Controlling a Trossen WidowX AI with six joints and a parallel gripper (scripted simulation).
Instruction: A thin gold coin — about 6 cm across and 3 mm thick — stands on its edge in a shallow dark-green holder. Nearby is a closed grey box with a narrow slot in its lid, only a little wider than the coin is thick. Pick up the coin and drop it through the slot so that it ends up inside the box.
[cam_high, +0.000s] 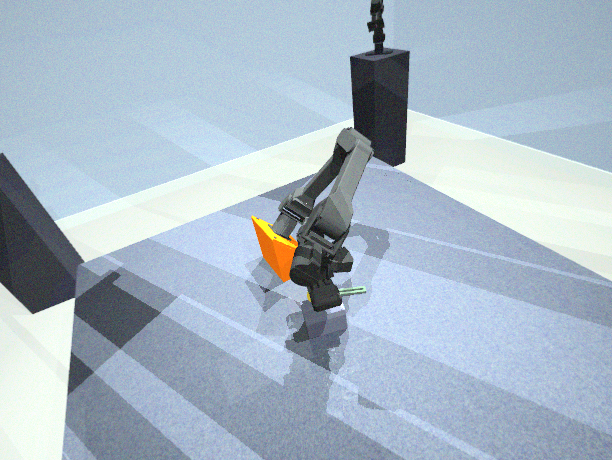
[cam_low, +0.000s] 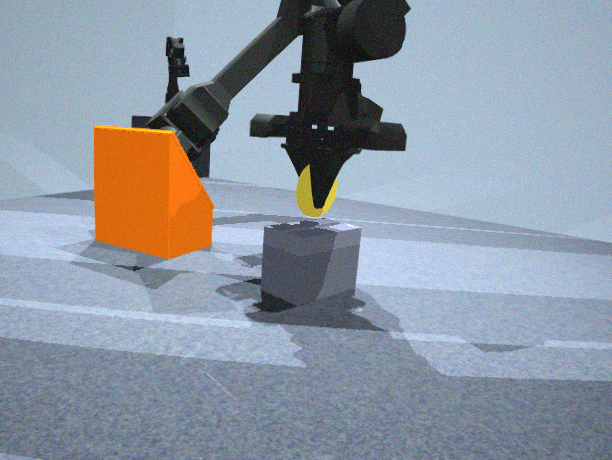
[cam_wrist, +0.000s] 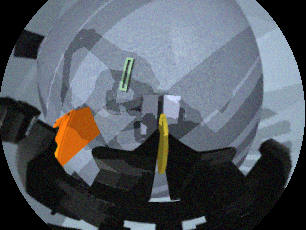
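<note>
The gold coin lies 20 mm above my gripper tip.
</note>
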